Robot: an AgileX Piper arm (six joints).
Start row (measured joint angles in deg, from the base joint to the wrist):
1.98 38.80 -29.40 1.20 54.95 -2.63
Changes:
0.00 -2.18 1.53 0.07 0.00 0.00
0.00 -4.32 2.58 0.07 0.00 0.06
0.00 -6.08 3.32 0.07 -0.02 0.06
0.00 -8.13 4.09 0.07 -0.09 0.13
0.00 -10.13 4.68 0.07 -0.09 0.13
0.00 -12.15 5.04 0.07 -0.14 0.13
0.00 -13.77 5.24 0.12 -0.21 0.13
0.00 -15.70 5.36 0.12 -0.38 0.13
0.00 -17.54 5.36 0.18 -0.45 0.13
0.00 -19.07 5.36 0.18 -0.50 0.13
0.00 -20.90 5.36 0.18 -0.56 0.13
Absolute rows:
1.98 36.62 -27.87 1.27 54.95 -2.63
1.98 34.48 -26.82 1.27 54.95 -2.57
1.98 32.72 -26.08 1.27 54.93 -2.57
1.98 30.67 -25.31 1.27 54.86 -2.50
1.98 28.67 -24.72 1.27 54.86 -2.50
1.98 26.65 -24.36 1.27 54.81 -2.50
1.98 25.03 -24.16 1.32 54.74 -2.50
1.98 23.10 -24.04 1.32 54.57 -2.50
1.98 21.26 -24.04 1.38 54.50 -2.50
1.98 19.73 -24.04 1.38 54.45 -2.50
1.98 17.90 -24.04 1.38 54.39 -2.50

